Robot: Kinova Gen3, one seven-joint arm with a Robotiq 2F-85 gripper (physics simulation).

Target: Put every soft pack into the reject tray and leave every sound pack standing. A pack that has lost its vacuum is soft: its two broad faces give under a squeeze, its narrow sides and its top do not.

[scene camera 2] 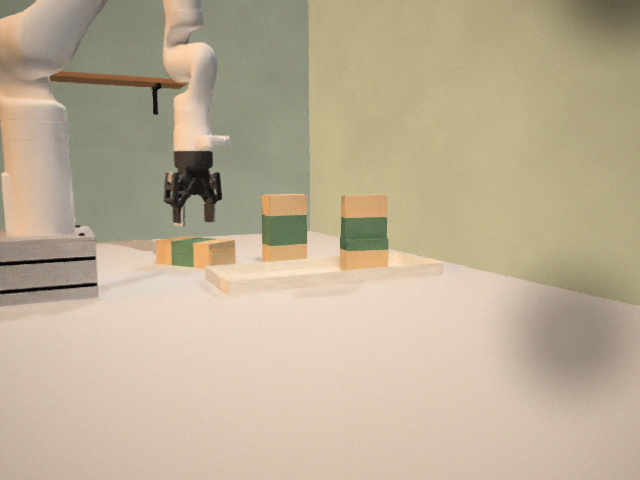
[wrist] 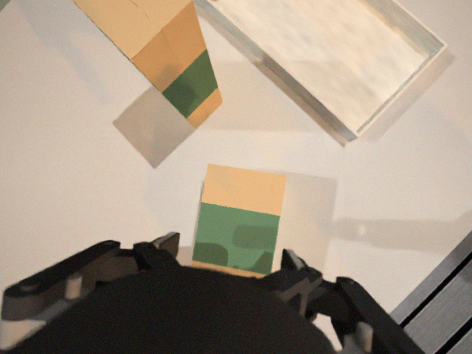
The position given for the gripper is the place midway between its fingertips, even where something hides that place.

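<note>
Gripper (scene camera 2: 195, 223) visible; the wrist view also shows the gripper (wrist: 229, 252). Pale reject tray (scene camera 2: 232, 279) visible, with the wrist view likewise showing the tray (wrist: 349, 68).
</note>
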